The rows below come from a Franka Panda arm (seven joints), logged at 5 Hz.
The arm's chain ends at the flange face. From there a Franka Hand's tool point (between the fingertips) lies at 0.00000 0.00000 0.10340 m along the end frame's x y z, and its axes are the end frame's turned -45 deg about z.
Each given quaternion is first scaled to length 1.
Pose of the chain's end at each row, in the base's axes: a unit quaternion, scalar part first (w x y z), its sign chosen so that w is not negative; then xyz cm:
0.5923 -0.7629 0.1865 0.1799 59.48 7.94 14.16
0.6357 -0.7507 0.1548 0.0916 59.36 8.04 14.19
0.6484 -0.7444 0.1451 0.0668 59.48 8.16 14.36
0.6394 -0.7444 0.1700 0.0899 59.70 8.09 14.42
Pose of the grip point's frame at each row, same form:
0.6161 -0.7762 -0.1196 -0.0605 58.93 17.98 11.74
0.6224 -0.7528 -0.1443 -0.1586 59.97 18.20 12.38
0.6246 -0.7432 -0.1508 -0.1864 60.40 18.34 12.81
0.6251 -0.7528 -0.1278 -0.1616 60.56 18.25 12.70

